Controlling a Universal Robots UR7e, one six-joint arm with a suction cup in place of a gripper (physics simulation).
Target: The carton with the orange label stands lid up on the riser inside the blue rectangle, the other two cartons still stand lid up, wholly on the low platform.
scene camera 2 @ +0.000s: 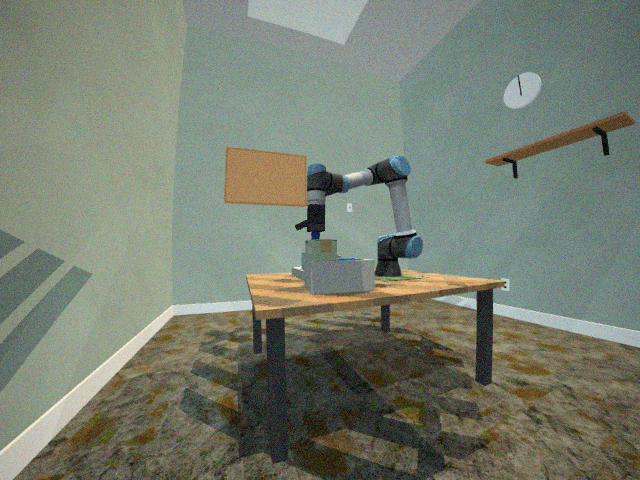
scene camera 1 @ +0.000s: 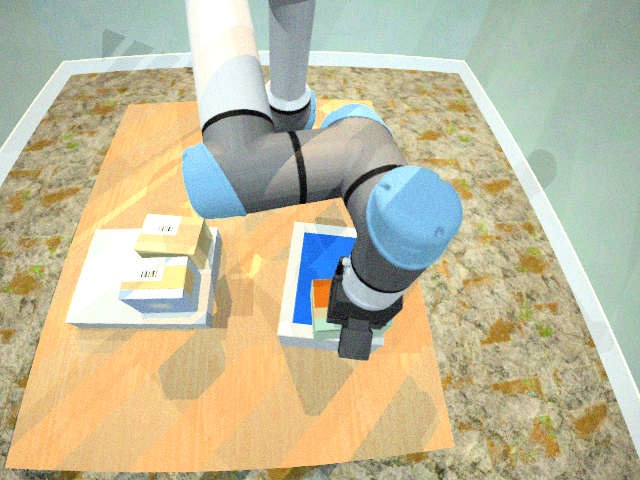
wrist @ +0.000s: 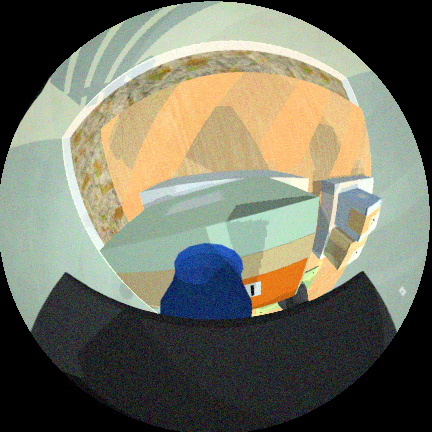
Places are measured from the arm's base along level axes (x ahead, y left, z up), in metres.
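Pixels of known places: hand at its tool point: (wrist: 209,253); arm's base at its link origin: (scene camera 2: 387,274).
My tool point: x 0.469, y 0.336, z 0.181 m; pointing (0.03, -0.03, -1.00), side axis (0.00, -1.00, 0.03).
Ahead of a thing's pixels: the offset from my tool point to its top centre. Level surfaces: height alone.
The carton with the orange label {dx -0.020, dy +0.001, dz +0.013 m} (scene camera 1: 322,292) (scene camera 2: 321,248) (wrist: 209,217) stands lid up at the near right corner of the white riser {dx -0.093, dy -0.026, dz -0.068 m} (scene camera 1: 288,286) (scene camera 2: 341,277). It covers that corner of the blue rectangle {dx -0.093, dy -0.026, dz -0.068 m} (scene camera 1: 318,257). The wrist hides its right part, so I cannot tell whether it lies wholly inside the rectangle. My blue suction cup (scene camera 2: 315,235) (wrist: 207,273) presses on the pale green lid and is shut on the carton. The other two cartons {dx -0.135, dy -0.394, dz -0.060 m} (scene camera 1: 175,235) {dx -0.026, dy -0.378, dz -0.043 m} (scene camera 1: 158,281) (wrist: 358,219) stand lid up on the low platform {dx -0.064, dy -0.463, dz -0.140 m} (scene camera 1: 99,286) at the left.
The arm's elbow and wrist hang over the middle of the wooden table {dz -0.189 m} (scene camera 1: 223,405) (scene camera 2: 413,286) and hide the far part of the riser. The arm's base (scene camera 2: 391,259) stands at the back. The table's right edge lies close beside the riser.
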